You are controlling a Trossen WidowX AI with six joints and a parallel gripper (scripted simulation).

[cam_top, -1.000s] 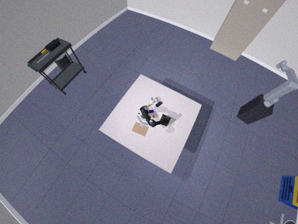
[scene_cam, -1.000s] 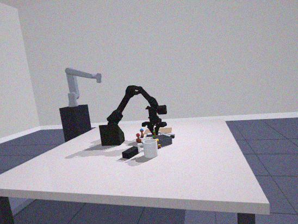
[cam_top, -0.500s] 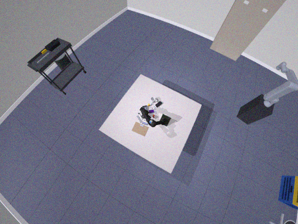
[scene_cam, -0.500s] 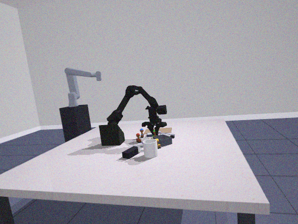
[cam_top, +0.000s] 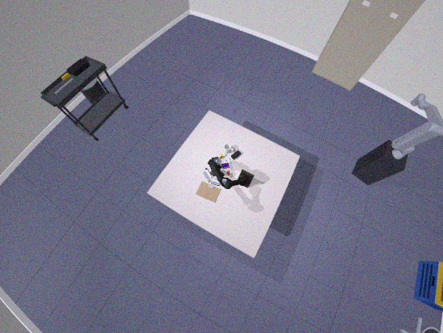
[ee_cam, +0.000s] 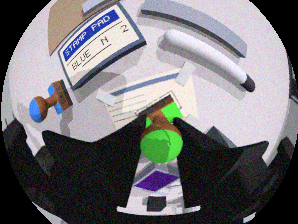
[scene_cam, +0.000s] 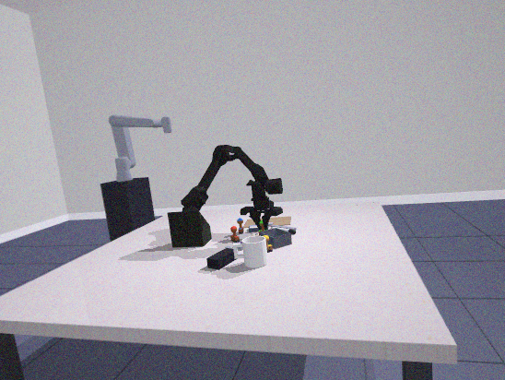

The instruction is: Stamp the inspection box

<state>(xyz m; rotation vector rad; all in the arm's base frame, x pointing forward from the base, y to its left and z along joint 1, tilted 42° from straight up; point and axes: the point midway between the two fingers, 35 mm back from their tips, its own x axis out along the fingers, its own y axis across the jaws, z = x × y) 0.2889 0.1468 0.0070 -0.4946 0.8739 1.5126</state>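
The cream card lies 10 mm behind my gripper tip and 30 mm below it. The rest, counted from my gripper tip: red-knobbed stamp 100 mm behind, 80 mm to the right; grey bar 60 mm ahead, 100 mm to the left, 20 mm below; marker 90 mm ahead, 40 mm to the left, 20 mm below.
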